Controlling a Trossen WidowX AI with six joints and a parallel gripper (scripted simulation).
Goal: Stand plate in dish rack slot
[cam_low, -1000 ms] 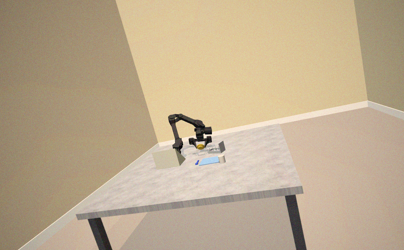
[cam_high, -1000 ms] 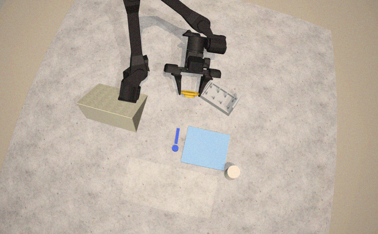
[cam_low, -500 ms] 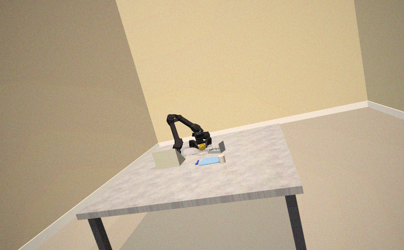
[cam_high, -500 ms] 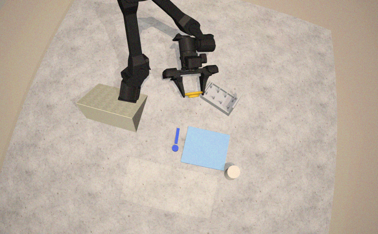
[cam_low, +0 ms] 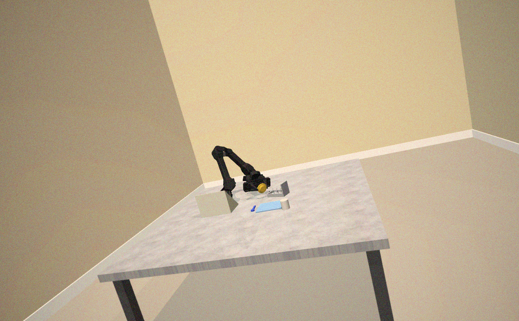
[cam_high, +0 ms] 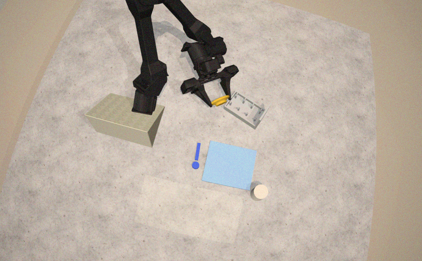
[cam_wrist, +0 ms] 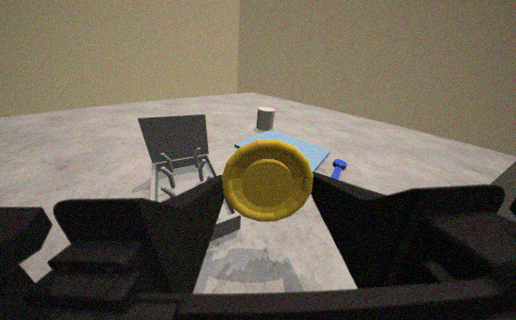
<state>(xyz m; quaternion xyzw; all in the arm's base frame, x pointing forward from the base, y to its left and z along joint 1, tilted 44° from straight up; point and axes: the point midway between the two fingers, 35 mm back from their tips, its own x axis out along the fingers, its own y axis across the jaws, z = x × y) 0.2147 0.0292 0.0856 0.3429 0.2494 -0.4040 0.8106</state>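
Right now the dish rack is 8 cm ahead of my gripper tip, 4 cm below it and 2 cm to the left of it. Round my gripper tip: light blue mat (17 cm to the right, 6 cm below, 6 cm ahead); then yellow plate (1 cm to the left); then blue spoon (17 cm to the right, 6 cm below, 5 cm behind).
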